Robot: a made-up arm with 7 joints.
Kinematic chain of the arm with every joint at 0, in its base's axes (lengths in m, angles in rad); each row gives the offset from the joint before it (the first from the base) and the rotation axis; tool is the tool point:
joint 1: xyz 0 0 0.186 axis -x
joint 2: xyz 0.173 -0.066 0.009 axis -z
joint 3: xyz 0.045 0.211 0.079 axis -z
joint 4: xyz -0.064 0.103 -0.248 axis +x
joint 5: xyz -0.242 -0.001 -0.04 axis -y
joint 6: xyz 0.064 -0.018 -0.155 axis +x
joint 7: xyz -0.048 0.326 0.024 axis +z
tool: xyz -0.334 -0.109 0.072
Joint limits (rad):
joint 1: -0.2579..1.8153
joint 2: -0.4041..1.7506
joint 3: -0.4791..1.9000
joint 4: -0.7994..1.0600
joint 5: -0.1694..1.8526
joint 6: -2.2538..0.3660
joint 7: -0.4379..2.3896
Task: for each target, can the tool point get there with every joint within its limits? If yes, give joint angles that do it. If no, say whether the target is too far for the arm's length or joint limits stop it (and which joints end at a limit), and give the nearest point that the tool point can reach.
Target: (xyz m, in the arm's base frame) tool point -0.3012 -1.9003 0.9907
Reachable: no: too far | nearest point 0.2774 -0.9284 0.5791 | short by 1.204 m
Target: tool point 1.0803 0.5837 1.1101
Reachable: no: joint limits stop it (at a limit: joint 1, joint 2, joint 4, joint 5, joint 7) | nearest point 0.8774 0.2391 0.9331 | short by 0.437 m
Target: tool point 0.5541 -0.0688 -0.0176
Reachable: yes | joints 0.1509 1.4891 0.2629 0.0035 0.3318 -0.4722 1.8223
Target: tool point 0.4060 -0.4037 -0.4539
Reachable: yes | joints 1.5550 0.7482 0.4095 0.1290 0.4443 -0.4421 0.2536
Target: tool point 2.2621 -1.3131 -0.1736
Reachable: no: too far | nearest point 1.1844 -0.6683 0.0030 | short by 1.268 m
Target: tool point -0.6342 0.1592 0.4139
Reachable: no: joint limits stop it (at a limit: joint 1, joint 2, joint 4, joint 5, joint 7) | nearest point -0.5985 0.1725 0.3513 | short by 0.073 m
